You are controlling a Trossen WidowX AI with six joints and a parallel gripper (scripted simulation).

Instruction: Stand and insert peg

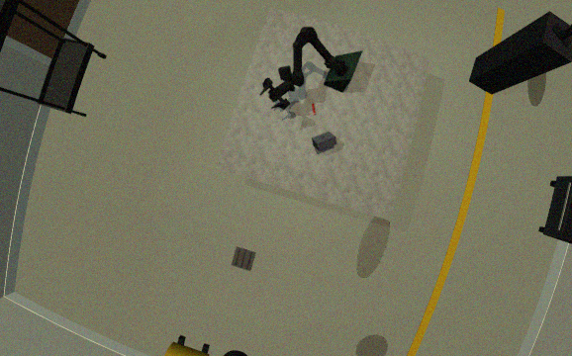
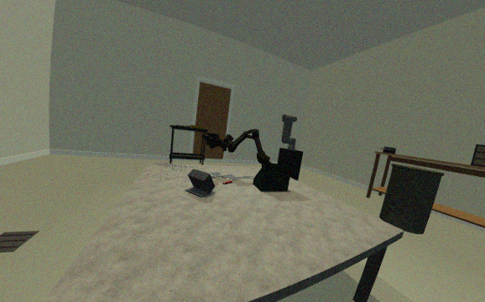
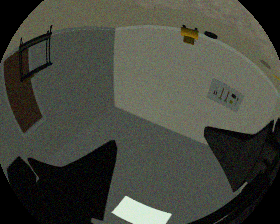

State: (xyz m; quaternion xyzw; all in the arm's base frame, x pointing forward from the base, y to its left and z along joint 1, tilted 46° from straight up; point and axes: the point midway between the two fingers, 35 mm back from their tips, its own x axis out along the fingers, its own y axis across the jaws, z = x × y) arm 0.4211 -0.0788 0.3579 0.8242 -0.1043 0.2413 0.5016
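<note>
Right now the red peg is 180 mm behind my gripper tip, 260 mm to the left of it and 320 mm below it. The rest, counted from my gripper tip: sloped grey panel 400 mm to the left, 260 mm below.
</note>
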